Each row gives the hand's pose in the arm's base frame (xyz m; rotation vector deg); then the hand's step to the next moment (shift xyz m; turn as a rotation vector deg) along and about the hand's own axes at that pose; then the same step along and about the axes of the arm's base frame.
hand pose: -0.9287 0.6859 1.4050 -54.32 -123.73 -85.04
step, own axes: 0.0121 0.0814 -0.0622 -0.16 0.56 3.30
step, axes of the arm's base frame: 0.0429 -0.0348 0.0871 0.77 3.10 -1.00
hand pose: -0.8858 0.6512 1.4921 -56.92 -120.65 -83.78
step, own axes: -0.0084 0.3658 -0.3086 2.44 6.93 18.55
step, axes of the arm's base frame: 0.2510 -0.2124 0.3478 4.89 19.32 -0.96
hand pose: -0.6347 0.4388 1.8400 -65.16 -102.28 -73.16
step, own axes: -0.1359 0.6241 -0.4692 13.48 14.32 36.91
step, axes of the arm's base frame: 0.6367 -0.3919 0.2631 6.70 40.87 5.83
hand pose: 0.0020 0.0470 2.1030 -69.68 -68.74 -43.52
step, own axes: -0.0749 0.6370 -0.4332 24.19 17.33 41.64
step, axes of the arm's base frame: 0.6900 -0.2749 -0.2176 10.93 47.75 14.82
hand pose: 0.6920 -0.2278 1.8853 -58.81 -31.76 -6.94
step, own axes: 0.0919 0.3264 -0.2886 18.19 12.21 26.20
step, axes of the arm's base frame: 0.3023 -0.0558 -0.3222 9.87 31.20 9.77
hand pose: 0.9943 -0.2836 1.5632 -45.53 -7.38 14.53
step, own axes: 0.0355 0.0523 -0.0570 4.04 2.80 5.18
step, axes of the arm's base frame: 0.0368 0.0056 -0.0765 2.31 6.55 1.66
